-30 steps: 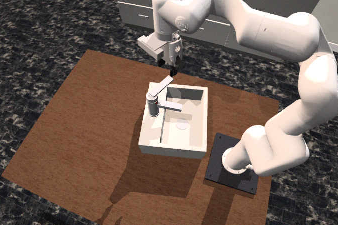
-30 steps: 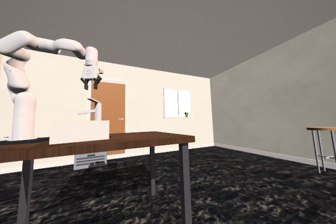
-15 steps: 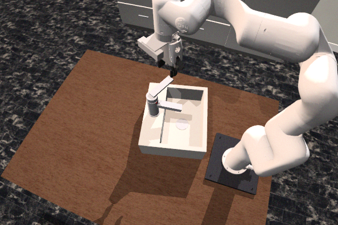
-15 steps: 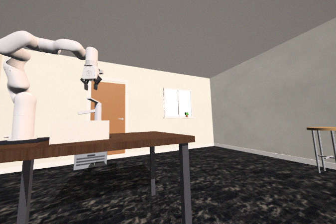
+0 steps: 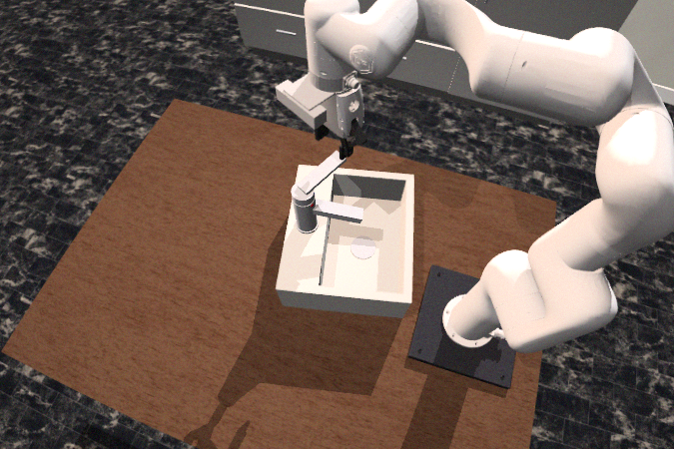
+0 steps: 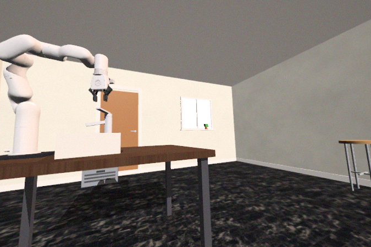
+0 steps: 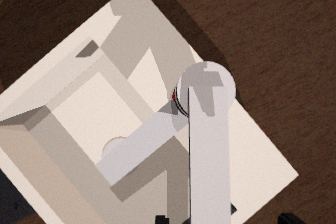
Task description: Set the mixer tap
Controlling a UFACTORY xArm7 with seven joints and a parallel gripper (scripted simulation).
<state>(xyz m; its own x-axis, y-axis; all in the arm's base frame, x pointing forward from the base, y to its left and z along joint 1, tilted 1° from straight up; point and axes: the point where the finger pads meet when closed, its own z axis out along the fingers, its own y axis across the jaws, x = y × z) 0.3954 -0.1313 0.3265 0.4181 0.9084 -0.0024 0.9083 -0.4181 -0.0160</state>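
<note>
My hand is 70 mm above the lever, 30 mm to the right of it and 10 mm short of it. From my hand the other things lie so: white sink: 310 mm below, 80 mm behind, 50 mm to the left; mixer tap: 120 mm below, 50 mm to the left, 20 mm ahead.
</note>
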